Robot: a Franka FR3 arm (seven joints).
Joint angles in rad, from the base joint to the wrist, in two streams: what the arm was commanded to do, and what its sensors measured. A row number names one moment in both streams.
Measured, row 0:
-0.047 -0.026 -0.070 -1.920 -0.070 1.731 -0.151
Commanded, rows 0 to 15:
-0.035 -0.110 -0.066 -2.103 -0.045 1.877 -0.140
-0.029 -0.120 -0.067 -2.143 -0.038 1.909 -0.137
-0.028 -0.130 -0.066 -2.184 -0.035 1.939 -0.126
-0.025 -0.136 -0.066 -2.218 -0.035 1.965 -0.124
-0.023 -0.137 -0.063 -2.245 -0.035 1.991 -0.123
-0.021 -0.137 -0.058 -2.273 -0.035 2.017 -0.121
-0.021 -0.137 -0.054 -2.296 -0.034 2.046 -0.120
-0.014 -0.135 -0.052 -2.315 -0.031 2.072 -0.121
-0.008 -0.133 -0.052 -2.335 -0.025 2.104 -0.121
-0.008 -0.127 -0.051 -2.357 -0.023 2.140 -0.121
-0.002 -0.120 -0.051 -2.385 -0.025 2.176 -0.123
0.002 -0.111 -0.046 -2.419 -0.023 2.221 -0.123
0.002 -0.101 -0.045 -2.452 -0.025 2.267 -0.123
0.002 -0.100 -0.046 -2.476 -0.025 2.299 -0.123
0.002 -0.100 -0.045 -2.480 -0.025 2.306 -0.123
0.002 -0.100 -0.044 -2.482 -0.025 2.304 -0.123
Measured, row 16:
-0.005 -0.085 -0.045 -2.429 -0.046 2.249 -0.131
